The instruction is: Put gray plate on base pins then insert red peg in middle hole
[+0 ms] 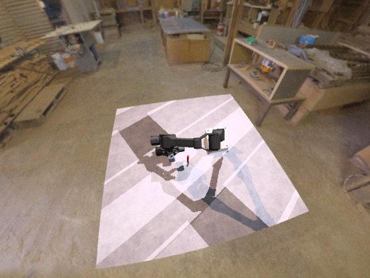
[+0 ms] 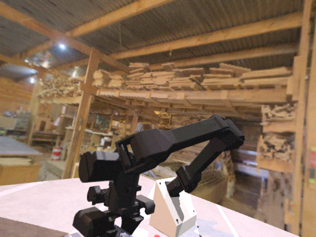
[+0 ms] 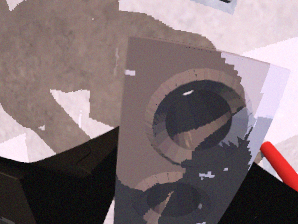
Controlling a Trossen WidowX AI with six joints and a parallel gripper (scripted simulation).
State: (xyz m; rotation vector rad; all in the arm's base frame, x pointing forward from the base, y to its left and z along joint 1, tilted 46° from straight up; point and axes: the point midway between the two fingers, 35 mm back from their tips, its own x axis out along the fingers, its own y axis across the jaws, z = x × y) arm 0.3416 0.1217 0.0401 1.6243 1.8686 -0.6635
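Now: gripper tip 1 cm short of the base, 15 cm to the left of it and 6 cm above it. Round my gripper tip: red peg: 12 cm behind, 2 cm to the left, 3 cm below; gray plate: 3 cm above.
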